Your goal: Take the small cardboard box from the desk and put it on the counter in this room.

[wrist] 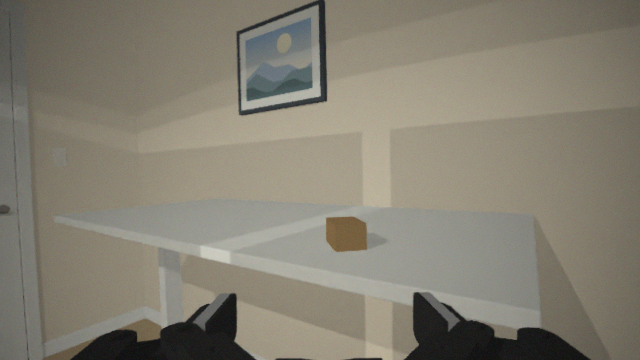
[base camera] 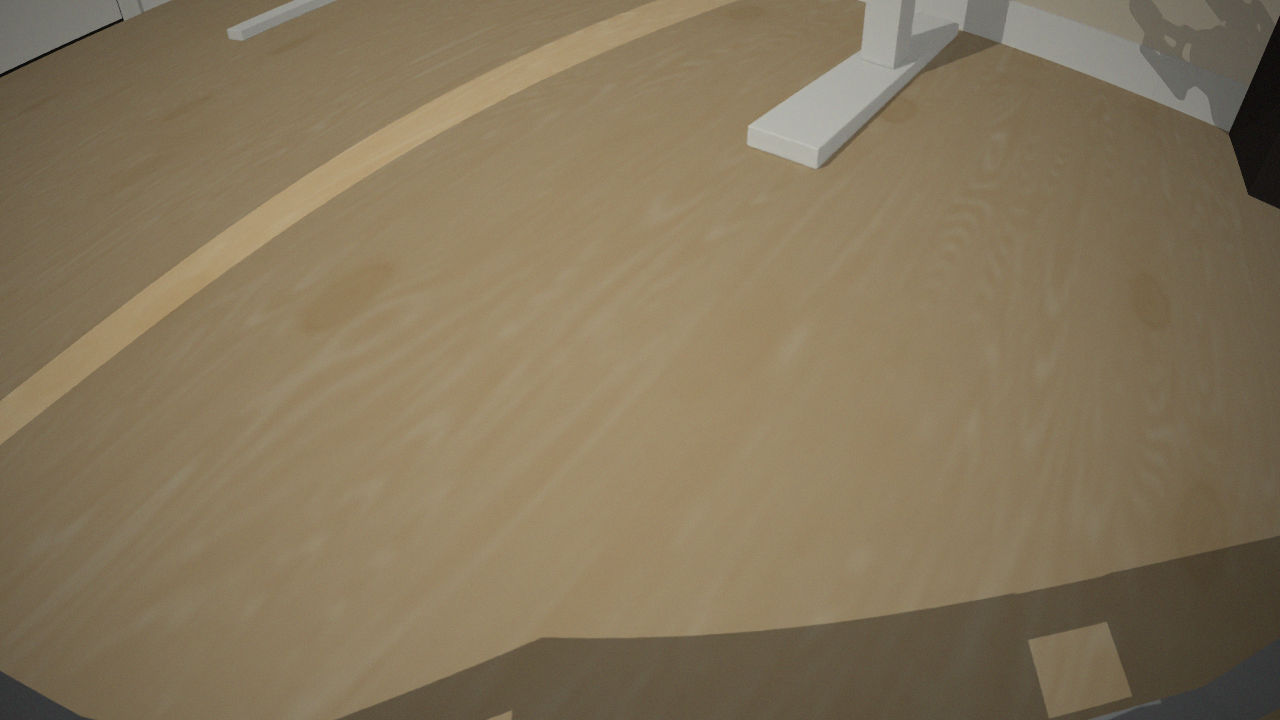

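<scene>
The small brown cardboard box point(wrist: 346, 234) stands on the white desk point(wrist: 280, 275), right of the desk's middle in the wrist view. My gripper point(wrist: 325, 313) is open, with its two black fingers wide apart at the bottom of the wrist view. The box shows beyond the fingers and above the gap between them, apart from both. In the base camera view a white desk foot point(base camera: 814, 111) stands on the floor at the upper right. The counter does not show in either view.
A second white foot point(base camera: 277, 19) shows at the upper left of the base view. A dark furniture edge point(base camera: 1263, 134) stands at the right. A framed picture point(wrist: 280, 65) hangs on the wall behind the desk, and a white door point(wrist: 12, 260) is at the far left.
</scene>
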